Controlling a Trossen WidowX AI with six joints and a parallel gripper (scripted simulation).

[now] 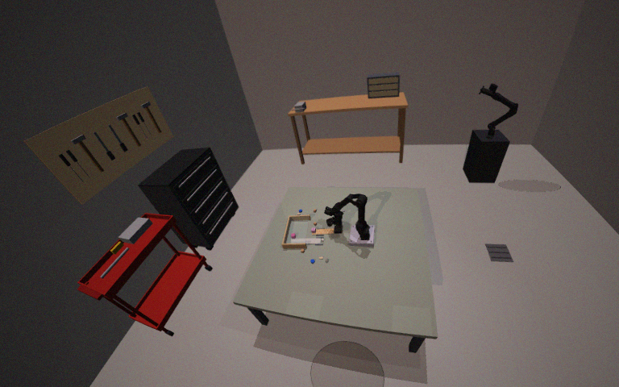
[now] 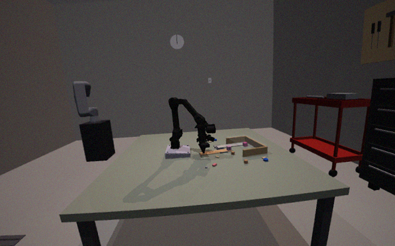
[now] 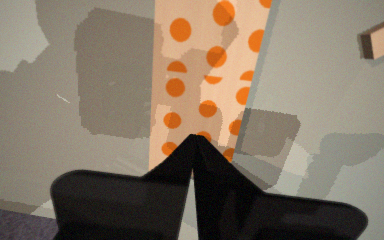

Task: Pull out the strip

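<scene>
Now: the pale cube 11 cm to the left of my gripper tip and 11 cm ahead of it.
</scene>
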